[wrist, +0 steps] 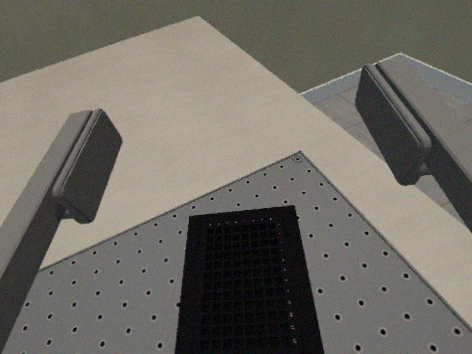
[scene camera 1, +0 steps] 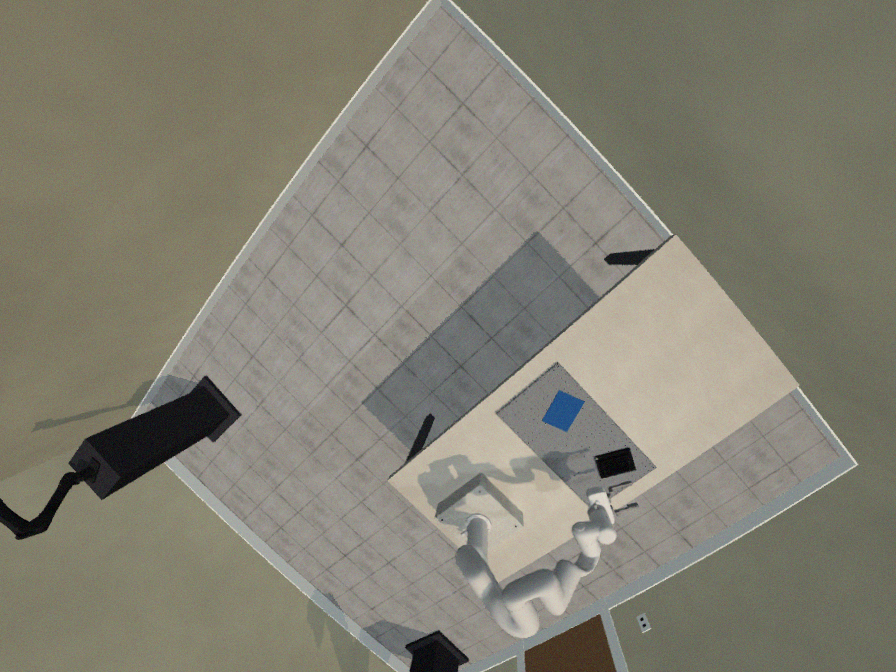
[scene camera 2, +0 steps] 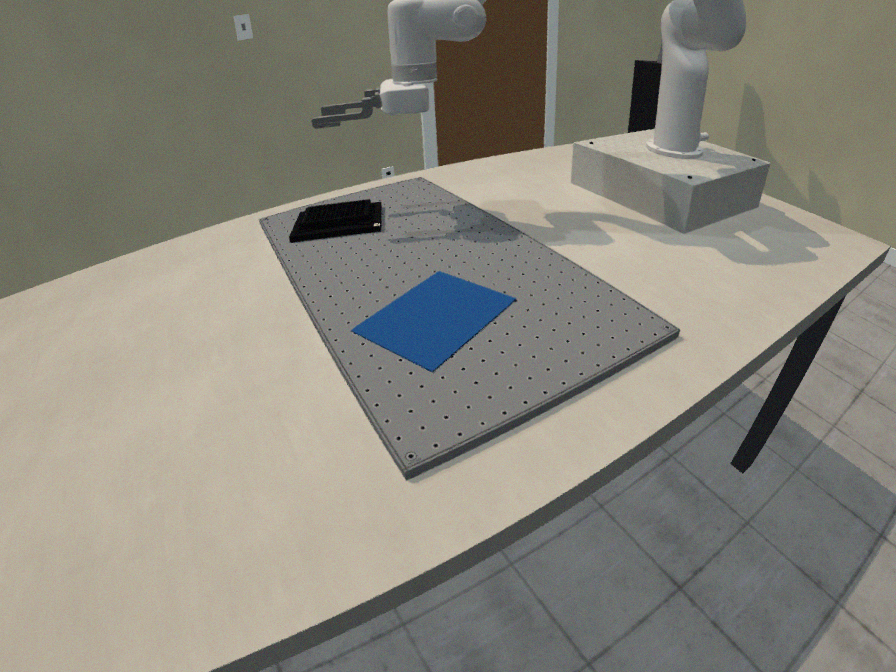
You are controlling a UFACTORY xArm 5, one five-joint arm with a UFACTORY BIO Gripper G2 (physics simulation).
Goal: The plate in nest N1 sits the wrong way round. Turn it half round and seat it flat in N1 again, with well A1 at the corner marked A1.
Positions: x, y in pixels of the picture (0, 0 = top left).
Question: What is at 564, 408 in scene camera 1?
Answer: A flat blue rectangle.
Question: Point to a black nest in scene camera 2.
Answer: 377, 210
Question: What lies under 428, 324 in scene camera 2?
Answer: A flat blue rectangle.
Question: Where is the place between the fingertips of my gripper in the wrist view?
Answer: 230, 104
